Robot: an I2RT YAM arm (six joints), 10 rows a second.
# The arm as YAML. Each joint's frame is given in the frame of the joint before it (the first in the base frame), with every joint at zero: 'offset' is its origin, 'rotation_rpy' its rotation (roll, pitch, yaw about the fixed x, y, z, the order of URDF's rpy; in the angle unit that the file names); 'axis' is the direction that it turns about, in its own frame. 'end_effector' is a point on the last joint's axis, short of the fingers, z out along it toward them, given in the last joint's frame.
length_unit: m
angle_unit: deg
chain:
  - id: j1
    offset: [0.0, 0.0, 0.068]
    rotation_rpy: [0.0, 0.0, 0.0]
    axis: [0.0, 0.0, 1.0]
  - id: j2
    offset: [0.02, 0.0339, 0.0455]
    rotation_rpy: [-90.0, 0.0, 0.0]
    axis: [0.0, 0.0, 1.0]
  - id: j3
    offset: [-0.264, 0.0, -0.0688]
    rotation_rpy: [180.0, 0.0, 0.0]
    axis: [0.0, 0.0, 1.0]
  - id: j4
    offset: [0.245, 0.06, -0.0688]
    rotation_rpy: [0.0, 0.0, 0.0]
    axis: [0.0, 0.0, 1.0]
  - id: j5
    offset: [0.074, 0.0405, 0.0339]
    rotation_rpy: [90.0, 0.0, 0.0]
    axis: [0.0, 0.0, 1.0]
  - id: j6
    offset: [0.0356, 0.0, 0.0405]
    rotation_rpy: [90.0, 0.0, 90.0]
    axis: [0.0, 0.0, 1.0]
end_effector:
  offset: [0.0, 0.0, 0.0]
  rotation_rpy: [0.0, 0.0, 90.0]
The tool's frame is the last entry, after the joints.
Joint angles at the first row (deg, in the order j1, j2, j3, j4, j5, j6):
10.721, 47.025, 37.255, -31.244, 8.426, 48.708
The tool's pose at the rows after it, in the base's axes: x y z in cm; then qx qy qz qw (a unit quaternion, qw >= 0):
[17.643, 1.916, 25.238, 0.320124, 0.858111, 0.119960, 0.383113]
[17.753, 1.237, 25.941, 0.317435, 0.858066, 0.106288, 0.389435]
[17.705, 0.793, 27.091, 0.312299, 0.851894, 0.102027, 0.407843]
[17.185, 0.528, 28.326, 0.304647, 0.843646, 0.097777, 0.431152]
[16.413, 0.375, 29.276, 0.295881, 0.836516, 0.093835, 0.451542]
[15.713, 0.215, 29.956, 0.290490, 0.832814, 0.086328, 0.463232]
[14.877, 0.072, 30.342, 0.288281, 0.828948, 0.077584, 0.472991]
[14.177, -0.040, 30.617, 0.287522, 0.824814, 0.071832, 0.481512]
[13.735, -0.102, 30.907, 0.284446, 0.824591, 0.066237, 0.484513]
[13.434, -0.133, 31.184, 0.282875, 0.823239, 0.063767, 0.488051]
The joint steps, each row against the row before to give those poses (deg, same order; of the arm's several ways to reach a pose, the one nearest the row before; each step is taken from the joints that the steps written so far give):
-2.930, 1.727, 1.180, -1.616, -0.460, -3.454
-2.251, 0.154, 1.553, -1.095, -0.175, -2.513
-1.419, -0.678, 1.726, -0.262, -0.020, -1.923
-0.636, -1.879, 1.378, -0.524, 0.588, -1.706
-0.238, -2.339, 0.764, -0.677, 0.614, -1.528
-0.287, -1.750, 0.765, -1.269, 0.675, -1.270
-0.152, -2.097, 0.174, -1.310, 0.985, -0.895
-0.130, -1.794, 0.044, -0.919, 0.744, -0.568
-0.068, -0.873, 0.503, -1.136, 0.413, -0.700
0.000, -0.590, 0.460, -0.657, 0.285, -0.350

